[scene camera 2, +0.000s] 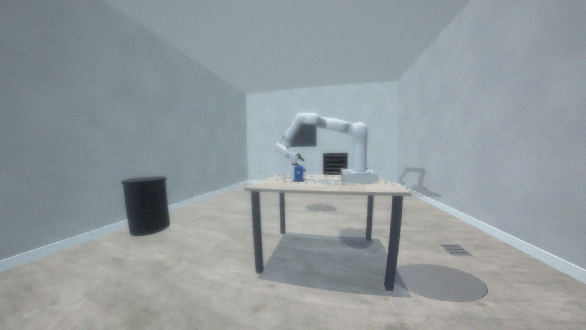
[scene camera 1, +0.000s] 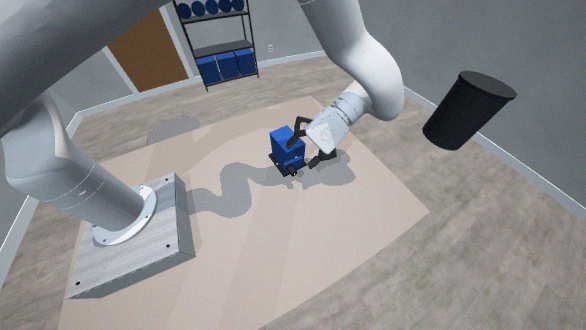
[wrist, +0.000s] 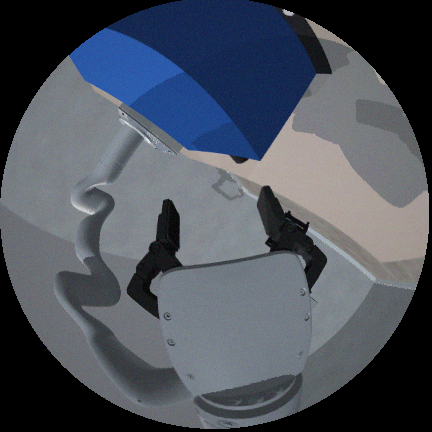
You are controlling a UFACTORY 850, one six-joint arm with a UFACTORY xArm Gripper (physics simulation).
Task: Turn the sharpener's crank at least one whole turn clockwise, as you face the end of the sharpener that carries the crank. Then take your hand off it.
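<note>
The blue sharpener (scene camera 1: 286, 145) (scene camera 2: 298, 173) (wrist: 225, 75) stands upright on the table. Its crank (scene camera 1: 293, 163), with a blue arm, is at the near end in scene camera 1, and the black handle (scene camera 1: 291, 170) sits low there. My gripper (scene camera 1: 302, 154) (scene camera 2: 299, 160) (wrist: 217, 200) is open and empty, tilted beside the sharpener. In scene camera 1 one finger overlaps the upper body and the other is right of the crank; contact cannot be told. In the wrist view the body lies beyond both fingertips, and the crank arm is hidden.
The table (scene camera 1: 345, 220) (scene camera 2: 325, 191) carries the arm's mounting block (scene camera 1: 140, 260) (scene camera 2: 362, 177) on the side opposite the gripper. A black bin (scene camera 1: 465, 115) (scene camera 2: 146, 206) stands on the floor away from the table. A shelf rack (scene camera 1: 222, 48) stands by the wall.
</note>
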